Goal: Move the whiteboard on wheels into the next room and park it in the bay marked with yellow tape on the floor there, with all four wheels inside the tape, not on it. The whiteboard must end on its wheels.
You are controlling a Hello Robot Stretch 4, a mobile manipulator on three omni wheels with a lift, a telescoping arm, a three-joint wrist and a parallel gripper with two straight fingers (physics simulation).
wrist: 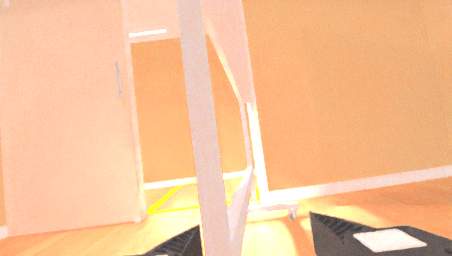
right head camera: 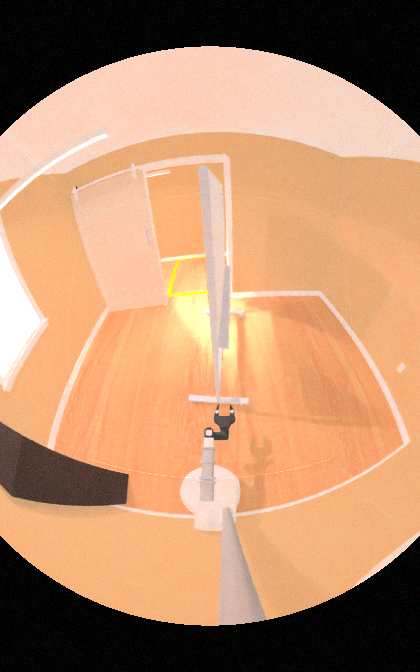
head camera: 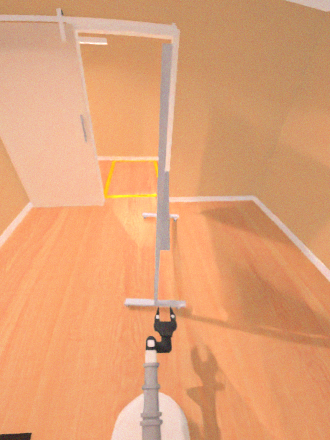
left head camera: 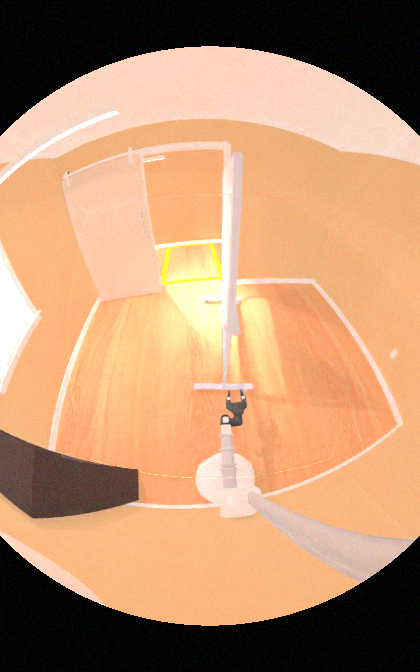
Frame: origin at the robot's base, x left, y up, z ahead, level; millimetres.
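Seen in the pictures: gripper, fingertip midpoint: (wrist: pixel 256 238) (head camera: pixel 164 307).
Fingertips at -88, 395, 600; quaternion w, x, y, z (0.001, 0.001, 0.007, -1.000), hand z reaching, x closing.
A point is followed by its place in that frame, as x, y, z.
The whiteboard (head camera: pixel 163 145) @(-42, 1351, 762) (left head camera: pixel 235 225) (right head camera: pixel 213 260) stands upright on its wheeled feet, nearly edge-on to me, between me and the doorway. Its near foot bar (head camera: pixel 137 303) @(115, 72, 780) (left head camera: pixel 209 386) (right head camera: pixel 202 398) lies crosswise just ahead of my gripper; its far foot bar (head camera: pixel 152 215) @(-15, 61, 2034) (wrist: pixel 275 206) @(-247, 67, 2010) is near the doorway. My gripper (head camera: pixel 165 310) @(-88, 395, 600) (left head camera: pixel 236 393) (right head camera: pixel 224 408) (wrist: pixel 256 238) @(-88, 395, 600) is open. In the wrist view the near post (wrist: pixel 202 125) @(-40, 488, 762) rises just right of the left finger; whether they touch I cannot tell. The yellow tape bay (head camera: pixel 131 195) @(350, -19, 2713) (left head camera: pixel 191 280) (wrist: pixel 175 210) @(559, -31, 2675) lies beyond the doorway, partly hidden by the whiteboard.
A sliding door (head camera: pixel 50 115) @(1169, 1239, 2362) (left head camera: pixel 112 230) (right head camera: pixel 117 245) (wrist: pixel 65 125) @(1286, 800, 2352) stands left of the opening. The doorway's right jamb (right head camera: pixel 229 215) is close beside the whiteboard's far end in view. A dark box-like piece (left head camera: pixel 85 482) (right head camera: pixel 70 482) stands at my rear left. Walls flank the room.
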